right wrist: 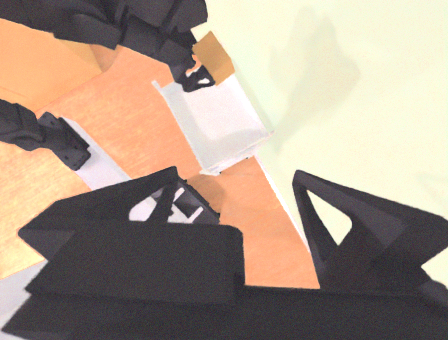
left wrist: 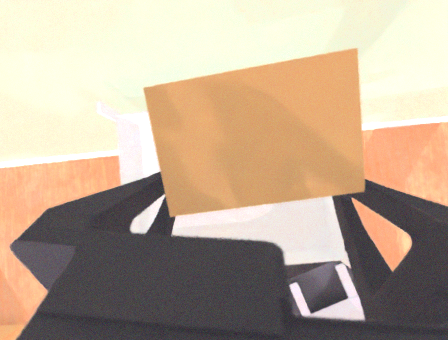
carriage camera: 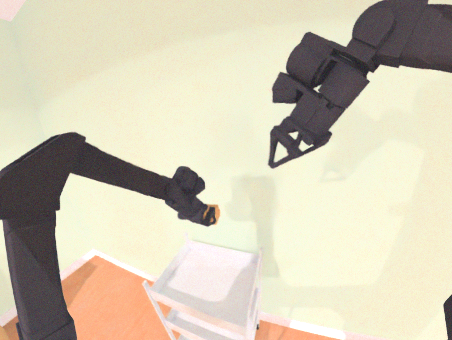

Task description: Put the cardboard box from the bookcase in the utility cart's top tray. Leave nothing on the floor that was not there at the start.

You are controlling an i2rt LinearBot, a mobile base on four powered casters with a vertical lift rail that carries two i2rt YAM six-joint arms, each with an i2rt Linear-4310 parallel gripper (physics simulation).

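Seen in the pictures: left gripper, fingertip midpoint: [right wrist: 207, 68] [left wrist: 255, 175] [carriage camera: 205, 219]; right gripper, fingertip midpoint: [right wrist: 234, 174] [carriage camera: 282, 161]; left arm's base at its link origin: [right wrist: 62, 141].
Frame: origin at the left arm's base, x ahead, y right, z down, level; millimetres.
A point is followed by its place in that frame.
Note:
The cardboard box [carriage camera: 214, 214] [left wrist: 260, 135] @[x 450, y 213, z -96 mm] [right wrist: 215, 57] @[x 449, y 228, z -97 mm] is brown and is held between the fingers of my left gripper [carriage camera: 210, 215] @[x 434, y 208, z -57 mm] [left wrist: 255, 175] @[x 434, y 208, z -57 mm] [right wrist: 207, 68] @[x 434, y 208, z -57 mm]. In the carriage camera it is small, above and behind the cart's top tray. The white utility cart [carriage camera: 155, 291] @[x 360, y -65, z 290 mm] [left wrist: 131, 150] @[x 589, y 8, z 300 mm] [right wrist: 186, 131] @[x 286, y 129, z 312 mm] stands against the wall. Its top tray [carriage camera: 200, 275] @[x 466, y 127, z 312 mm] [left wrist: 260, 232] @[x 303, y 206, z 312 mm] [right wrist: 220, 115] @[x 458, y 197, z 312 mm] has raised edges. In the right wrist view the box overlaps the tray's far end; its height above the tray is hard to tell. My right gripper [carriage camera: 297, 150] [right wrist: 234, 174] @[x 275, y 446, z -318 mm] is open and empty, high to the right of the cart.
The cart's lower shelf [carriage camera: 200, 325] @[x 354, y 104, z 577 mm] shows under the top tray. A light wooden piece of furniture [right wrist: 45, 65] @[x -87, y -1188, z 647 mm] stands at the upper left of the right wrist view. Parts of the robot's base [right wrist: 102, 162] show below it. The pale wall [carriage camera: 125, 100] @[x 788, y -236, z -578 mm] rises behind the cart, above the orange wooden floor [carriage camera: 110, 295] @[x 697, y -875, z 975 mm].

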